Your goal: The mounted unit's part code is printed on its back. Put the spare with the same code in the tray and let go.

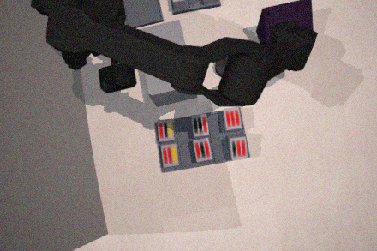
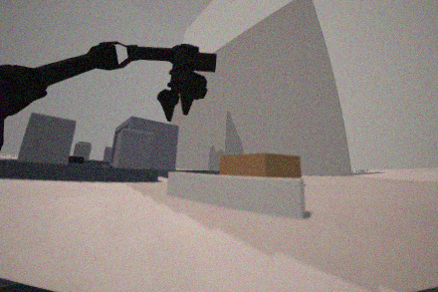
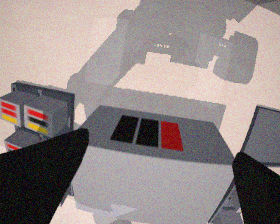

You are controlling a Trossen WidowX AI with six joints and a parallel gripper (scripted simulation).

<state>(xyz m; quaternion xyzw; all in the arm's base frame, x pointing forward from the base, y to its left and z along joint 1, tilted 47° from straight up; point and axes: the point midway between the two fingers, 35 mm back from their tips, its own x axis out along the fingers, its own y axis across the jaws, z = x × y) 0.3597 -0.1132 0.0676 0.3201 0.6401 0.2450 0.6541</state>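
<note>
My gripper tip is now 11 cm past the grey spare, 17 cm to the right of it and 10 cm above it. Round my gripper tip: tall grey box: 8 cm behind, 2 cm to the left, 9 cm below; then grey wall panel: 15 cm ahead, 1 cm to the right, 9 cm above; then dark grey tray: 6 cm behind, 20 cm to the right, 13 cm below.
</note>
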